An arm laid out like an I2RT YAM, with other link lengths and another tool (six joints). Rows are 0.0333 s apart.
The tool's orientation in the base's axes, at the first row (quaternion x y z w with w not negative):
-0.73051 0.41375 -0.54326 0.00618
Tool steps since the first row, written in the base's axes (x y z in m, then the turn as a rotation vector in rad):
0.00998 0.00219 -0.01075 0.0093 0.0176 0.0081
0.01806 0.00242 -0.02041 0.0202 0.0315 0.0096
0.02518 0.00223 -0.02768 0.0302 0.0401 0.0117
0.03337 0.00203 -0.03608 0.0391 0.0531 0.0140
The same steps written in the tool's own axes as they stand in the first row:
-0.00914 -0.00248 0.01141 -0.0037 -0.0208 -0.0036
-0.01636 -0.00303 0.02172 -0.0103 -0.0372 -0.0017
-0.02150 -0.00383 0.03047 -0.0132 -0.0498 0.0017
-0.02745 -0.00474 0.04054 -0.0188 -0.0647 0.0021

